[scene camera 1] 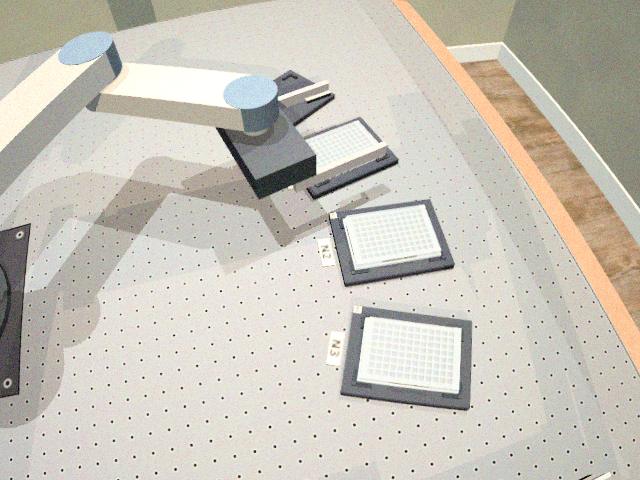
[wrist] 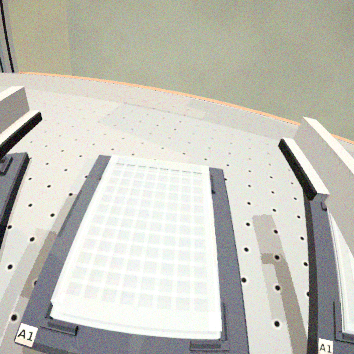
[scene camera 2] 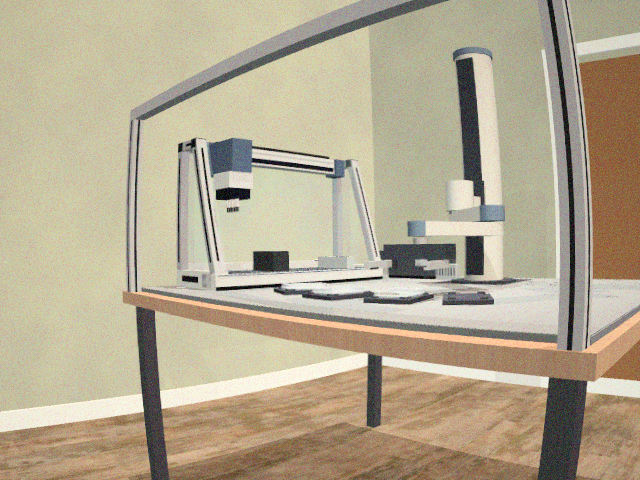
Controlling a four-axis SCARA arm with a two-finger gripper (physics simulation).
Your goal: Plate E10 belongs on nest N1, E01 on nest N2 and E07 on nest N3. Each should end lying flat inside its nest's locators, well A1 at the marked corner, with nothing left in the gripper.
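Places are measured from the arm's base along level axes (x back, y right, z up), in millimetres.
Pixels of known places: gripper, fingertip midpoint: (scene camera 1: 354,114) (wrist: 159,110) (scene camera 2: 396,265).
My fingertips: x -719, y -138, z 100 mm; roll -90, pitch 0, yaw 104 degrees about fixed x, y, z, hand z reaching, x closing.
Ahead of a thing's pixels: the offset from my fingertips to its top centre. "*": to the spot under its first point.
My gripper (scene camera 1: 355,117) (scene camera 2: 407,264) (wrist: 159,110) is open and empty, its wide-spread fingers above and on both sides of a white well plate @(dy +5, dx +24, dz -61 mm) (scene camera 1: 347,143) (wrist: 145,235). This plate lies flat inside the locators of a dark nest @(dy +5, dx +24, dz -70 mm) (scene camera 1: 354,174) (wrist: 232,280), which has an A1 mark; its N label is hidden. A second plate @(dy +189, dx +1, dz -61 mm) (scene camera 1: 392,235) lies flat on nest N2 @(dy +189, dx +1, dz -71 mm) (scene camera 1: 343,253) (wrist: 322,300). A third plate @(dy +364, dx +38, dz -61 mm) (scene camera 1: 410,353) lies flat on nest N3 @(dy +364, dx +38, dz -70 mm) (scene camera 1: 351,361). The plates' names and A1 corners cannot be read.
A dark nest without a plate @(dy -155, dx +85, dz -69 mm) (scene camera 2: 467,298) (wrist: 12,185) stands beside the nest under the gripper. A gantry machine @(* dy +608, dx -59, dz +342 mm) (scene camera 2: 231,155) stands on the table in scene camera 2. Frame posts @(* dy -571, dx -325, dz +135 mm) (scene camera 2: 573,180) rise at the table's wooden edge (scene camera 1: 516,173) (scene camera 2: 310,330).
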